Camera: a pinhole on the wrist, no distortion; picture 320 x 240 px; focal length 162.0 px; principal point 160.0 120.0 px. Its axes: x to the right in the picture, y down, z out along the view. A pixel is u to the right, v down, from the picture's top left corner.
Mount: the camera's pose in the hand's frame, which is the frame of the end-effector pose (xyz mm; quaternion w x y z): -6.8 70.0 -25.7 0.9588 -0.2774 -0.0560 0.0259
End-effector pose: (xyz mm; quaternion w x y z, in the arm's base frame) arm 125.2 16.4 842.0 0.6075 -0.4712 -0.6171 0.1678
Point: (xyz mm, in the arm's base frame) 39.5 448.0 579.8
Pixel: 250.0 158.0
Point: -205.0 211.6 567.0
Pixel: 156.2 68.8
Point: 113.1 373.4 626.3
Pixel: 266.0 180.9
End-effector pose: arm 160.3 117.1 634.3 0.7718 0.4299 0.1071 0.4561
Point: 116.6 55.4 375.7
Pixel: behind the camera
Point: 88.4 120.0 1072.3
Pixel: 211.4 175.6
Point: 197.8 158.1 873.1
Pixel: 284.2 111.2
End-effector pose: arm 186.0 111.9 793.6 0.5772 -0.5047 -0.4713 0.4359
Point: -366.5 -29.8 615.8
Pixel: 103.6 61.8
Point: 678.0 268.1 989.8
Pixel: behind the camera
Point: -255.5 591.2 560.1
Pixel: 296.5 89.1
